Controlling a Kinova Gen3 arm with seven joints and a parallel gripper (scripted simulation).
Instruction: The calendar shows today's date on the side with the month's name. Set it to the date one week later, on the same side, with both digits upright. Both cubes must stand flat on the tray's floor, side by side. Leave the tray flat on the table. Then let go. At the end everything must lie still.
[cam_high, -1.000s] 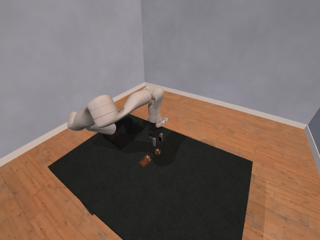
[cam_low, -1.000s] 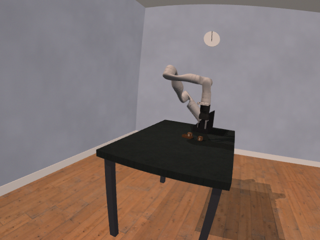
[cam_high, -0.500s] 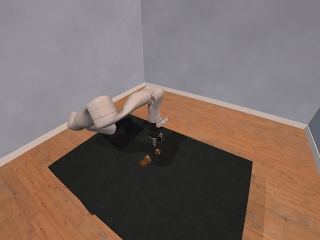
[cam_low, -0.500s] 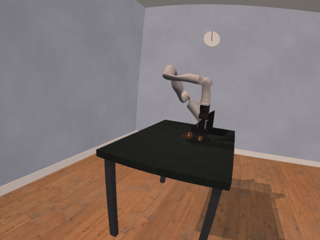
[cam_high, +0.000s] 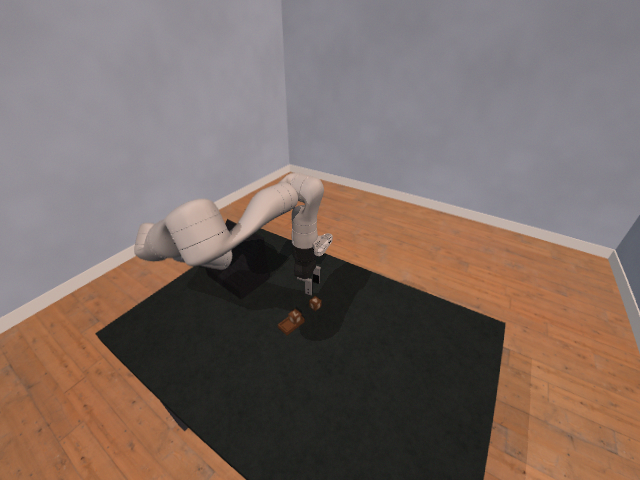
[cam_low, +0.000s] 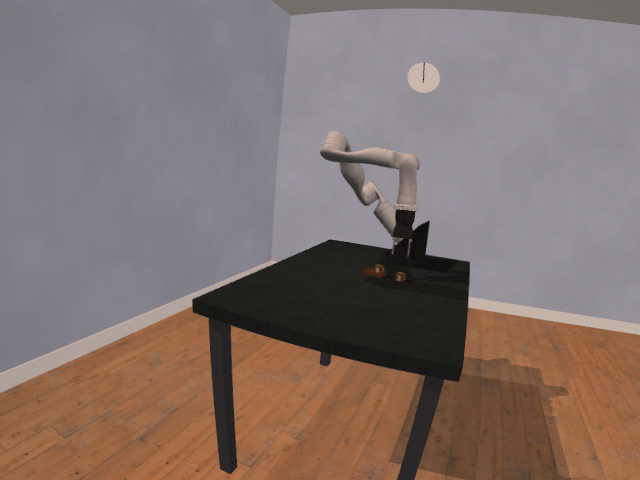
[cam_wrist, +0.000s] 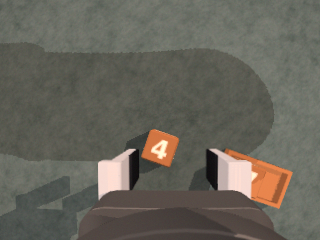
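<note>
The orange-brown tray is 110 mm below my hand, 100 mm to the right of it and 10 mm behind it. Round my hand: orange cube: 100 mm below, 10 mm to the left.
</note>
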